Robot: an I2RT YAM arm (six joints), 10 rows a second.
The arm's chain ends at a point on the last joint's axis. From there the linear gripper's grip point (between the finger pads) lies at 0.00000 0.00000 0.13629 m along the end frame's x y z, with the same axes.
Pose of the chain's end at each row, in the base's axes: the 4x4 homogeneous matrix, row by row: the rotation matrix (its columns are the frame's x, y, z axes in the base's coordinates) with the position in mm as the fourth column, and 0 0 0 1 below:
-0.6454, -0.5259, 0.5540, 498.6; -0.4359, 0.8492, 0.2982, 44.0; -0.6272, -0.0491, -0.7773, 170.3; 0, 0, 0, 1
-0.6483, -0.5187, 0.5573, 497.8; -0.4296, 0.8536, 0.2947, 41.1; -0.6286, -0.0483, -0.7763, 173.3; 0, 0, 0, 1
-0.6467, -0.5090, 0.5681, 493.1; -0.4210, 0.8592, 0.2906, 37.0; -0.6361, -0.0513, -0.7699, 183.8; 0, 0, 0, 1
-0.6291, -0.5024, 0.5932, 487.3; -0.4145, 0.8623, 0.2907, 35.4; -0.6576, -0.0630, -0.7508, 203.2; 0, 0, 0, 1
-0.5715, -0.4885, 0.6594, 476.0; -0.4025, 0.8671, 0.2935, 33.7; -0.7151, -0.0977, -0.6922, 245.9; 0, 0, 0, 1
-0.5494, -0.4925, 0.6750, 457.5; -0.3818, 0.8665, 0.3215, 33.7; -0.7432, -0.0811, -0.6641, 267.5; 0, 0, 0, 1
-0.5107, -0.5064, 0.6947, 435.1; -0.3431, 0.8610, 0.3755, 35.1; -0.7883, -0.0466, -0.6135, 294.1; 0, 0, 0, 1
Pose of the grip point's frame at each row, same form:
-0.6454, -0.5259, 0.5540, 574.1; -0.4359, 0.8492, 0.2982, 84.6; -0.6272, -0.0491, -0.7773, 64.4; 0, 0, 0, 1
-0.6483, -0.5187, 0.5573, 573.8; -0.4296, 0.8536, 0.2947, 81.3; -0.6286, -0.0483, -0.7763, 67.5; 0, 0, 0, 1
-0.6467, -0.5090, 0.5681, 570.5; -0.4210, 0.8592, 0.2906, 76.6; -0.6361, -0.0513, -0.7699, 78.9; 0, 0, 0, 1
-0.6291, -0.5024, 0.5932, 568.1; -0.4145, 0.8623, 0.2907, 75.0; -0.6576, -0.0630, -0.7508, 100.9; 0, 0, 0, 1
-0.5715, -0.4885, 0.6594, 565.9; -0.4025, 0.8671, 0.2935, 73.7; -0.7151, -0.0977, -0.6922, 151.6; 0, 0, 0, 1
-0.5494, -0.4925, 0.6750, 549.5; -0.3818, 0.8665, 0.3215, 77.5; -0.7432, -0.0811, -0.6641, 177.0; 0, 0, 0, 1
-0.5107, -0.5064, 0.6947, 529.8; -0.3431, 0.8610, 0.3755, 86.3; -0.7883, -0.0466, -0.6135, 210.5; 0, 0, 0, 1

